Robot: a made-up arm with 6 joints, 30 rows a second.
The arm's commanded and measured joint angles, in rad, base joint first. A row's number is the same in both.
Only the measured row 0 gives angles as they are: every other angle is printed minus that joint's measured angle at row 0.
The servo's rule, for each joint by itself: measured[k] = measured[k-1] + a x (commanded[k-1-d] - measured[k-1]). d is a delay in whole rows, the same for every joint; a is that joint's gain. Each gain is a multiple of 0.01, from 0.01 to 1. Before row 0 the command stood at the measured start. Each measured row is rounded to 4 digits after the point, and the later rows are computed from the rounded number. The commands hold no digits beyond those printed.
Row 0, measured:
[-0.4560 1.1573 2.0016 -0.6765 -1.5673 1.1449]
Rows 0 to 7, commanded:
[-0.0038 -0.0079 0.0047 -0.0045 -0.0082 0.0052]
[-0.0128 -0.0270 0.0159 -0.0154 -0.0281 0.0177]
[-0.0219 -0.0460 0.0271 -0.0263 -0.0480 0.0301]
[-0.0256 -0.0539 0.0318 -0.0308 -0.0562 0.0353]
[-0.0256 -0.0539 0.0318 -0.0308 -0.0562 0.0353]
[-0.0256 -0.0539 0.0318 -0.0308 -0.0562 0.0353]
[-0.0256 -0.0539 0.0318 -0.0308 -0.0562 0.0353]
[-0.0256 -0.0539 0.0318 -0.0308 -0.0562 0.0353]
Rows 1 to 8, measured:
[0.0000 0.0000 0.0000 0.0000 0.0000 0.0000]
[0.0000 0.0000 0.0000 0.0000 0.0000 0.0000]
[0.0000 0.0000 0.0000 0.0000 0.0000 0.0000]
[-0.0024 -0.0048 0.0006 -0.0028 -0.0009 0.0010]
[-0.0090 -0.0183 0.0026 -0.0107 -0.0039 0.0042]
[-0.0171 -0.0352 0.0058 -0.0205 -0.0088 0.0091]
[-0.0225 -0.0466 0.0092 -0.0270 -0.0140 0.0141]
[-0.0245 -0.0511 0.0121 -0.0294 -0.0186 0.0181]
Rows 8 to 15, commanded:
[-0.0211 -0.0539 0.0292 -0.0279 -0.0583 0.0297]
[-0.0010 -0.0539 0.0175 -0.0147 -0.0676 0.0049]
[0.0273 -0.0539 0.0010 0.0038 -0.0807 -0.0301]
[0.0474 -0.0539 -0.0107 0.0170 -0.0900 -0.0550]
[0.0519 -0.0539 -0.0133 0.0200 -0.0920 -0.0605]
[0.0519 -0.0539 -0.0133 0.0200 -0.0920 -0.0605]
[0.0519 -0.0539 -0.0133 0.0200 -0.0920 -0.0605]
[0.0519 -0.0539 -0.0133 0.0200 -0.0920 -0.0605]
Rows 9 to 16, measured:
[-0.0252 -0.0528 0.0147 -0.0303 -0.0227 0.0214]
[-0.0255 -0.0535 0.0169 -0.0306 -0.0264 0.0240]
[-0.0256 -0.0537 0.0188 -0.0307 -0.0297 0.0261]
[-0.0228 -0.0538 0.0202 -0.0289 -0.0328 0.0268]
[-0.0091 -0.0539 0.0198 -0.0200 -0.0366 0.0226]
[0.0138 -0.0539 0.0174 -0.0050 -0.0415 0.0126]
[0.0350 -0.0539 0.0137 0.0089 -0.0468 -0.0002]
[0.0456 -0.0539 0.0102 0.0159 -0.0518 -0.0117]

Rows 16 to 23, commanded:
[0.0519 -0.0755 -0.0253 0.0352 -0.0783 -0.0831]
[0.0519 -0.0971 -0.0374 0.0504 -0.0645 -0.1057]
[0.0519 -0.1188 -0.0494 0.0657 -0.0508 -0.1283]
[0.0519 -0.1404 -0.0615 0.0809 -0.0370 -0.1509]
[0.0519 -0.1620 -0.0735 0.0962 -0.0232 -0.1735]
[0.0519 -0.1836 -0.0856 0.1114 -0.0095 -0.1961]
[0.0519 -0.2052 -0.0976 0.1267 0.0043 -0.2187]
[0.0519 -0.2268 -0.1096 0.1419 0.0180 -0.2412]
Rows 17 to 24, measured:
[0.0496 -0.0539 0.0071 0.0185 -0.0562 -0.0210]
[0.0510 -0.0539 0.0044 0.0194 -0.0601 -0.0285]
[0.0516 -0.0539 0.0021 0.0198 -0.0636 -0.0346]
[0.0518 -0.0671 -0.0015 0.0295 -0.0652 -0.0438]
[0.0519 -0.0854 -0.0062 0.0427 -0.0651 -0.0556]
[0.0519 -0.1058 -0.0118 0.0572 -0.0635 -0.0694]
[0.0519 -0.1269 -0.0183 0.0721 -0.0606 -0.0849]
[0.0519 -0.1483 -0.0255 0.0873 -0.0565 -0.1017]

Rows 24 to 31, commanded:
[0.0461 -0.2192 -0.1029 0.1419 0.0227 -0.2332]
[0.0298 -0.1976 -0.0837 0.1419 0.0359 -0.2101]
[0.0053 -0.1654 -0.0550 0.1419 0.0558 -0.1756]
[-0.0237 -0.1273 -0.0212 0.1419 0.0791 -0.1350]
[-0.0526 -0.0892 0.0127 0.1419 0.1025 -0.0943]
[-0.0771 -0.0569 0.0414 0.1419 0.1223 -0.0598]
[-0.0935 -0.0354 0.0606 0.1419 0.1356 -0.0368]
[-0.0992 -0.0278 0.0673 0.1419 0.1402 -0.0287]
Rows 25 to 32, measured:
[0.0519 -0.1698 -0.0333 0.1025 -0.0513 -0.1196]
[0.0519 -0.1914 -0.0417 0.1177 -0.0452 -0.1384]
[0.0519 -0.2130 -0.0505 0.1329 -0.0382 -0.1579]
[0.0482 -0.2168 -0.0573 0.1386 -0.0315 -0.1722]
[0.0366 -0.2051 -0.0607 0.1407 -0.0241 -0.1794]
[0.0169 -0.1809 -0.0600 0.1415 -0.0153 -0.1787]
[-0.0087 -0.1482 -0.0550 0.1418 -0.0049 -0.1704]
[-0.0364 -0.1122 -0.0462 0.1419 0.0069 -0.1559]

